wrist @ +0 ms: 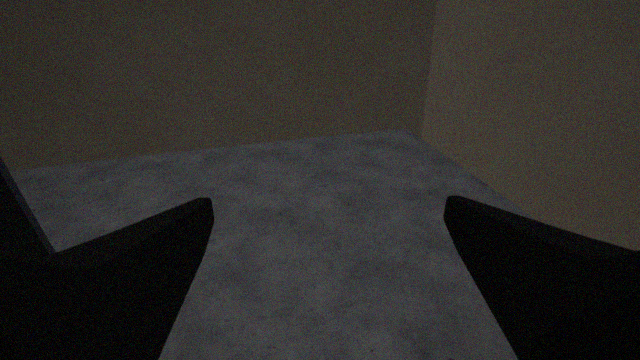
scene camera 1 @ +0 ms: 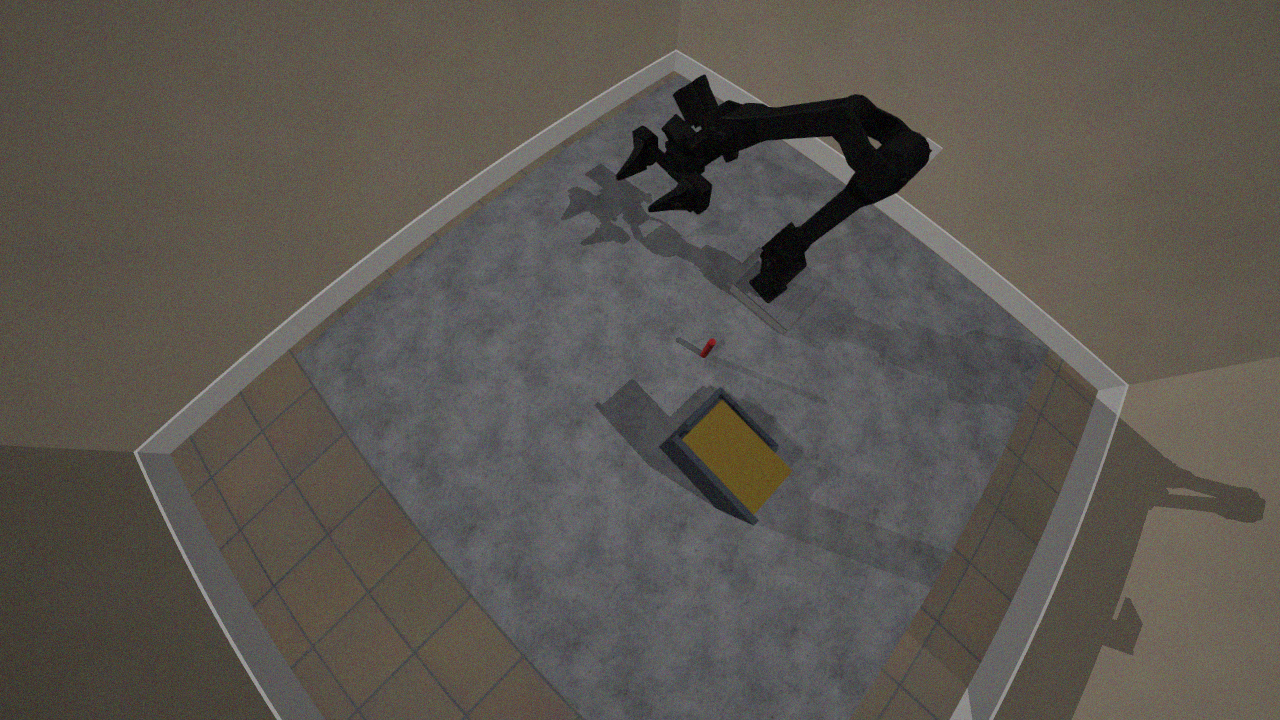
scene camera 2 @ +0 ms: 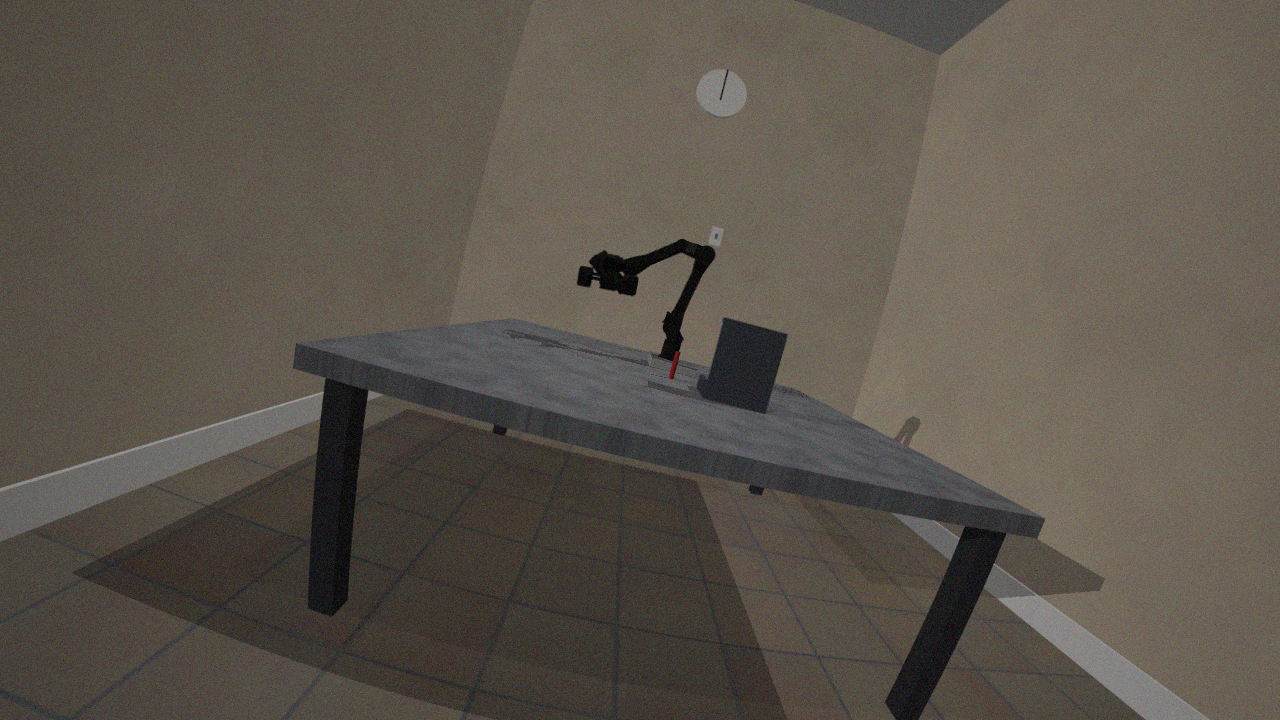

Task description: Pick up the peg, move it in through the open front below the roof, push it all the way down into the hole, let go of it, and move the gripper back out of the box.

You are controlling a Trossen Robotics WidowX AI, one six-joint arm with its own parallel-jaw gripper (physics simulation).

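Places are measured from the arm's base along level axes (x back, y right, z up), in metres.
Where they show: gripper, fingertip midpoint: [wrist: 330, 208] [scene camera 1: 632, 193] [scene camera 2: 601, 281]; arm's base, origin of the base link: [scene camera 1: 767, 285] [scene camera 2: 667, 358].
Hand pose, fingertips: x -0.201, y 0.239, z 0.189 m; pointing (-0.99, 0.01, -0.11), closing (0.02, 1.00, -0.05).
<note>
Each offset is from my fingertips to the top centre of the thing. Level surfaces: height alone.
A red peg @(dy -0.268, dx -0.010, dz -0.142 m) [scene camera 1: 708, 347] [scene camera 2: 674, 365] stands upright on the table, between the arm's base and the box. The box has dark grey walls [scene camera 1: 707, 479] [scene camera 2: 747, 365] and a yellow roof @(dy -0.430, dx -0.114, dz -0.020 m) [scene camera 1: 738, 454]; the hole is hidden in these views. My gripper [scene camera 1: 633, 194] [scene camera 2: 609, 284] [wrist: 330, 208] is open and empty. It hangs high above the table at the back, well away from the peg and the box. In the wrist view its two black fingers stand wide apart, with table surface between them; the peg and the box do not show there.
The grey table @(dz -0.222 m) [scene camera 1: 501, 402] [scene camera 2: 537, 385] carries the arm's base [scene camera 1: 769, 279] [scene camera 2: 669, 347] on a pale plate behind the peg. The table's edge [wrist: 280, 144] shows ahead of the fingers, with walls beyond. Shadows of the arm and box lie on the table.
</note>
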